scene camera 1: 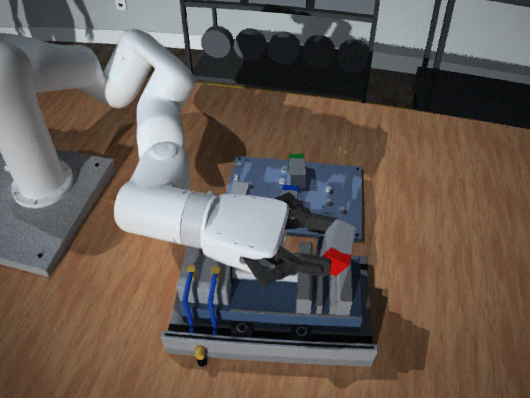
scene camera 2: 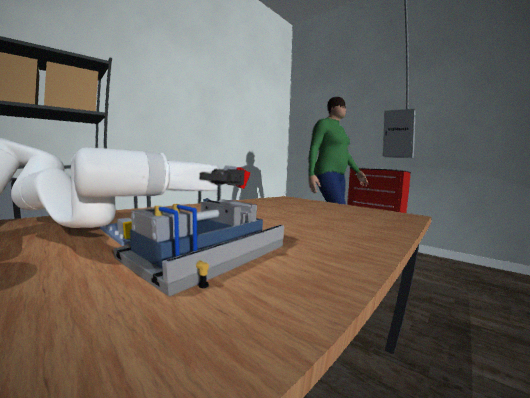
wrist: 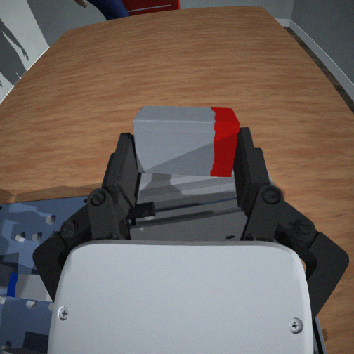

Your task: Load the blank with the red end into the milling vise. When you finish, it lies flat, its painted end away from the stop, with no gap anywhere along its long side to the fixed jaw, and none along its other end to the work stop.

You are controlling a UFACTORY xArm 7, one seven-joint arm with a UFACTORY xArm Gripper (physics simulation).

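Observation:
The red-ended blank (scene camera 1: 342,234) (scene camera 2: 243,178) (wrist: 175,145) is a grey block, held in the air above the jaw end of the vise (scene camera 1: 265,300) (scene camera 2: 200,243). My gripper (scene camera 1: 330,245) (wrist: 185,144) is shut on it by its two ends, one finger at the red end and one at the plain end. In scene camera 1 the red end points to the front, toward the long front rail. The outer jaw (scene camera 1: 344,292) and inner jaw (scene camera 1: 304,290) stand apart below, with a thin upright strip between them. A dark cylindrical part (wrist: 145,209) shows beside the left finger in the wrist view.
A blue pegged plate (scene camera 1: 350,180) (wrist: 70,215) lies behind the vise with green-ended (scene camera 1: 297,170) and blue-ended (scene camera 1: 290,189) blanks. Two blue handles (scene camera 1: 186,300) (scene camera 2: 176,232) stand at the vise's left. A yellow-topped knob (scene camera 1: 200,353) (scene camera 2: 202,267) is at the front rail.

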